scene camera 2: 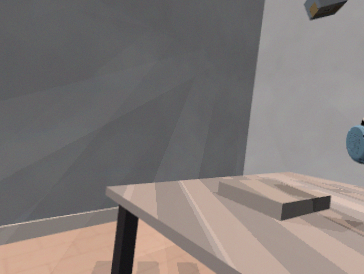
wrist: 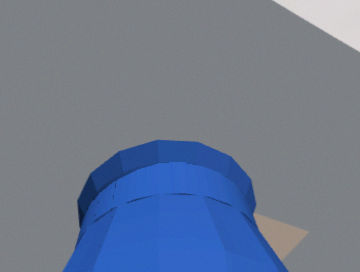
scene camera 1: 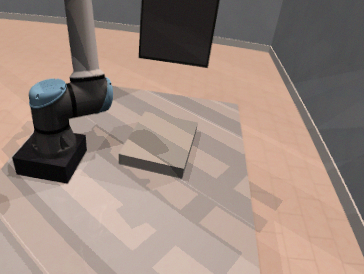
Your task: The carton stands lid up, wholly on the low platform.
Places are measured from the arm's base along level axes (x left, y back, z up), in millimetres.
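Pixels of known places: hand, its tool point: [wrist: 168, 174]; arm's base, origin of its link: [scene camera 1: 54, 145].
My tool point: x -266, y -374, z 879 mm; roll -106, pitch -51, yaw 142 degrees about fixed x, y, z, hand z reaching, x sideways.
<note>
Ahead of a thing's pixels: the offset from my tool point to its top centre. "*": to the spot under its first point. Level surfaces: height alone.
The grey carton @[* dz -65, dx +10, dy +1 mm] [scene camera 2: 324, 8] [wrist: 145, 73] hangs high in the air at the top right of scene camera 2, tilted, with a tan patch @[* dz +14, dx -6, dy +23 mm] [wrist: 280, 234] on one face. In the wrist view the blue suction cup [wrist: 167, 152] presses flat against the carton's grey face and holds it. The carton and the cup are out of frame in scene camera 1, where the arm [scene camera 1: 81, 38] rises past the top edge. The low grey platform @[dz -905, dx +407, dy -3 mm] [scene camera 1: 164, 138] [scene camera 2: 273, 194] lies bare on the table, far below the carton.
The table @[dz -953 mm] [scene camera 1: 205, 236] [scene camera 2: 164, 200] carries the arm's black base [scene camera 1: 49, 162] left of the platform. A dark panel [scene camera 1: 177, 29] stands against the back wall. Grey walls close the room at the right. A blue arm joint [scene camera 2: 356, 144] shows at the right edge.
</note>
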